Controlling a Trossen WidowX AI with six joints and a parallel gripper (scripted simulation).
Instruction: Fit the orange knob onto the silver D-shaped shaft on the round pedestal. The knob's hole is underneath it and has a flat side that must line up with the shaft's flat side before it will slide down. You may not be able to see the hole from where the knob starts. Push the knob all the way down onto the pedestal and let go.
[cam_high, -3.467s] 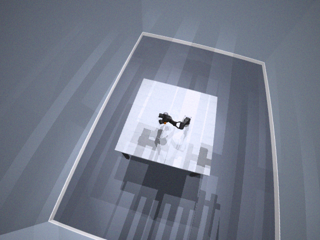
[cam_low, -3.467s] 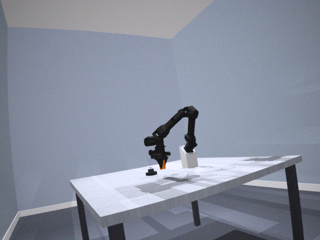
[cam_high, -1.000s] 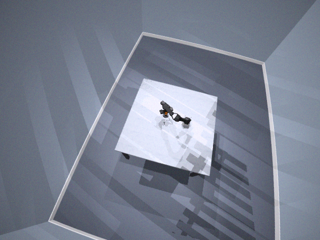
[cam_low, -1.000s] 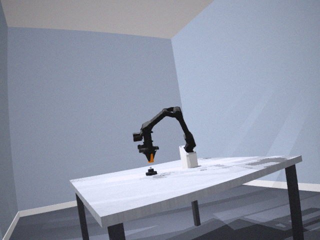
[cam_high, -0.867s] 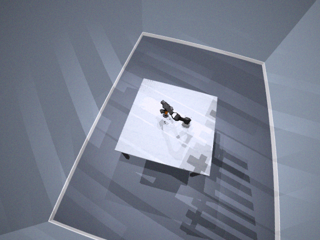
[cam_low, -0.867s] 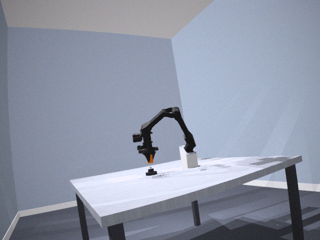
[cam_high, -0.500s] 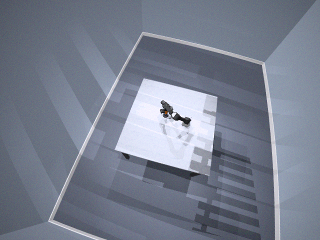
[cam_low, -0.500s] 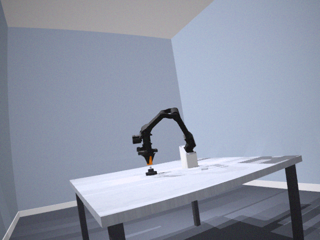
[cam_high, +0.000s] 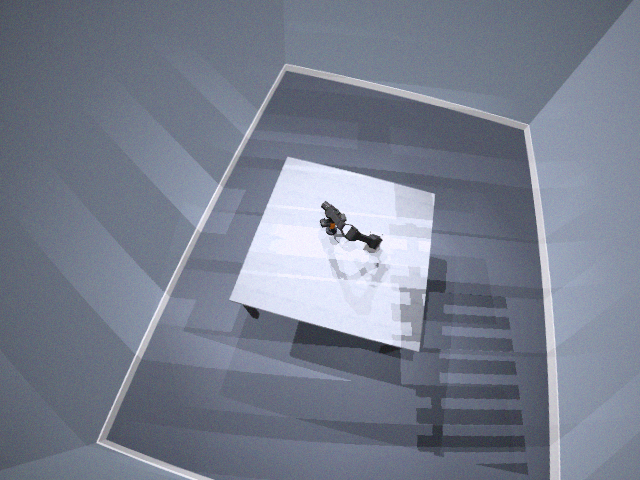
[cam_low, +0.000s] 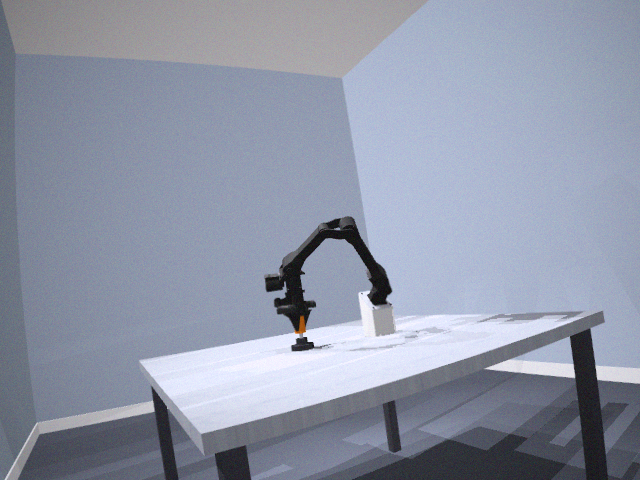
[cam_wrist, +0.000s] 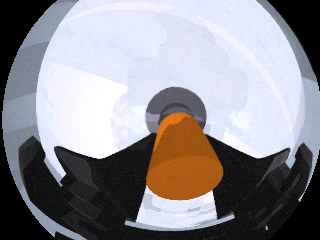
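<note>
My gripper tip is 30 mm below the orange knob. The rest, counted from my gripper tip: pedestal 40 mm below.
</note>
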